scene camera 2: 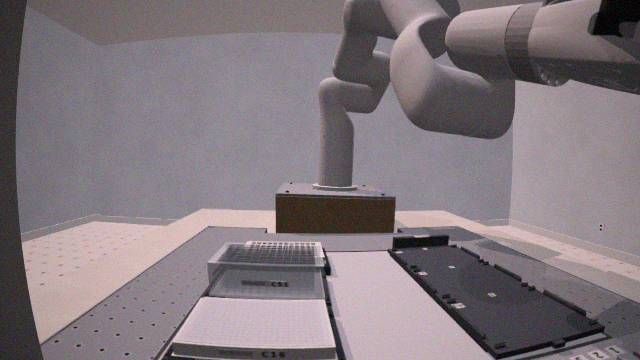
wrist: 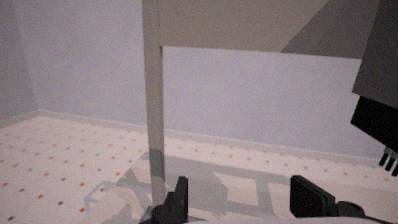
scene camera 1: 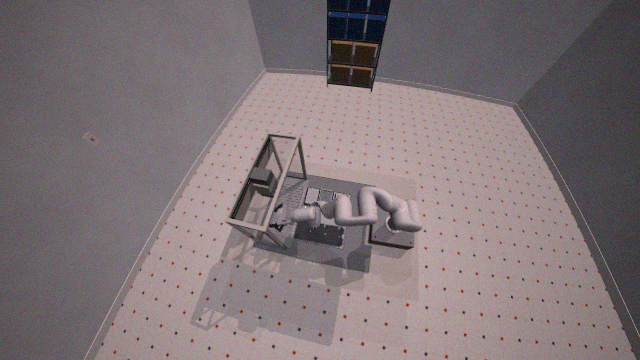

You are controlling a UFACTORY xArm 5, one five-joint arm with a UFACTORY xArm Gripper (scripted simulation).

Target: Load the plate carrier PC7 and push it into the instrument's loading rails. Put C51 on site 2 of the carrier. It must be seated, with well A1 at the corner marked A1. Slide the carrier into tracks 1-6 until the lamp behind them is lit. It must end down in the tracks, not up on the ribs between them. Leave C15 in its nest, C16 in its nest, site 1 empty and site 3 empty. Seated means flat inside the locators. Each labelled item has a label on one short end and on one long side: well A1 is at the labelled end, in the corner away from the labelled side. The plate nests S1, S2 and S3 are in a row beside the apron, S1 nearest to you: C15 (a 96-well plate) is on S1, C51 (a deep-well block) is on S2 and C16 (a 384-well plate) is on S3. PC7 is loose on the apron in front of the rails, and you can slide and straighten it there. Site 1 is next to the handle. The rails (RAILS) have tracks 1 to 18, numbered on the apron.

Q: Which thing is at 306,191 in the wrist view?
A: My gripper.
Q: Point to a plate carrier PC7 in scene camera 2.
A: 499,309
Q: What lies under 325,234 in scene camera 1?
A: A plate carrier PC7.
